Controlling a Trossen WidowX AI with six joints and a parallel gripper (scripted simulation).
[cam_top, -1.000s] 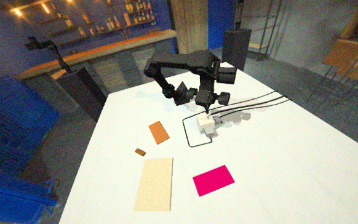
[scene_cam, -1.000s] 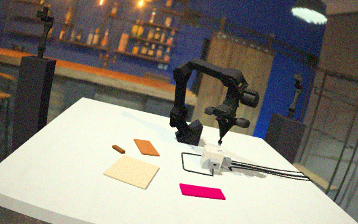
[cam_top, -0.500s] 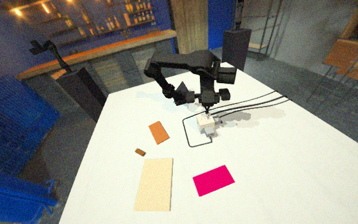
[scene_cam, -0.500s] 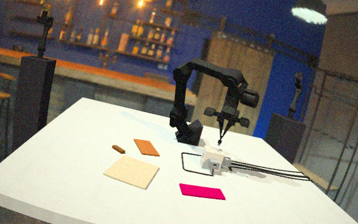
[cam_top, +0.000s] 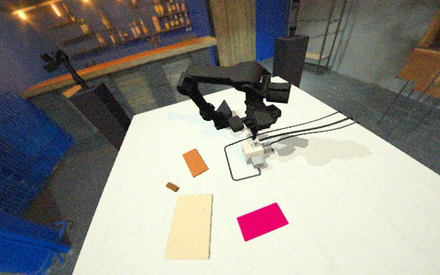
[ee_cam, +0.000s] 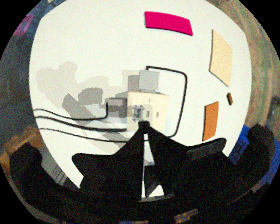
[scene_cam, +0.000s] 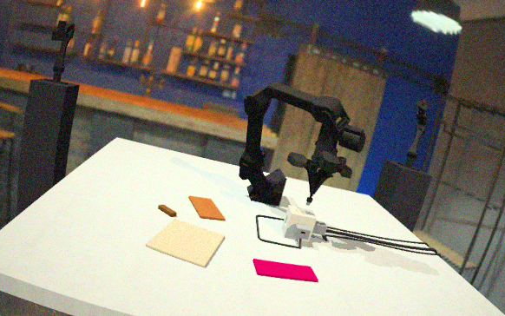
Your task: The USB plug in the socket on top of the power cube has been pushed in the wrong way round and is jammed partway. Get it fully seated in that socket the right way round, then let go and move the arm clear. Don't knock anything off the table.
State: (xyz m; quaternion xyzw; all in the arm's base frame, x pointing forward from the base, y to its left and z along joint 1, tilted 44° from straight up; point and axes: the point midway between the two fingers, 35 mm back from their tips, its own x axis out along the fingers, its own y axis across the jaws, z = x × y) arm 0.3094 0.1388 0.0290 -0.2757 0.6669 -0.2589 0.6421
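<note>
My gripper tip is 20 mm above the USB plug. The rest, counted from my gripper tip: brown block: 390 mm to the right, 130 mm below, 20 mm ahead; magenta card: 260 mm ahead, 130 mm below, 100 mm to the right; orange card: 280 mm to the right, 130 mm below, 80 mm behind.
</note>
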